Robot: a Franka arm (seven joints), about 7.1 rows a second.
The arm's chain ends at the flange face. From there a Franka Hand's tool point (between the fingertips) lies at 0.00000 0.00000 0.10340 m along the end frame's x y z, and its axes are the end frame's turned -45 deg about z.
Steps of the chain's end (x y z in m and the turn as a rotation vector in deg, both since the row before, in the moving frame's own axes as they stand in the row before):
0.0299 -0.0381 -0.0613 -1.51 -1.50 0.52
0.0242 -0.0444 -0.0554 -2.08 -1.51 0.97
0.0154 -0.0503 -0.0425 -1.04 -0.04 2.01
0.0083 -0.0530 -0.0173 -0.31 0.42 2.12
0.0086 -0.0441 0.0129 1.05 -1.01 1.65
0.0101 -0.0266 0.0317 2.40 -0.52 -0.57
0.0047 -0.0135 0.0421 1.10 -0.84 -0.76
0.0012 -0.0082 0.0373 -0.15 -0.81 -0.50
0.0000 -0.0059 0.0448 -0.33 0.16 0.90
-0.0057 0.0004 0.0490 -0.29 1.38 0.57
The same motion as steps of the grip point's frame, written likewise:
0.0442 -0.0058 -0.0614 -0.01 -2.13 0.52
0.0439 -0.0136 -0.0555 -0.40 -2.54 0.97
0.0451 -0.0234 -0.0425 -0.71 -0.76 2.01
0.0435 -0.0307 -0.0173 -0.52 0.08 2.12
0.0374 -0.0277 0.0129 1.46 0.03 1.65
0.0283 -0.0154 0.0316 2.06 1.33 -0.57
0.0132 -0.0087 0.0421 1.37 0.18 -0.76
0.0054 -0.0058 0.0373 0.47 -0.68 -0.50
0.0040 -0.0035 0.0448 -0.35 -0.12 0.90
-0.0029 -0.0016 0.0490 -1.18 0.77 0.57

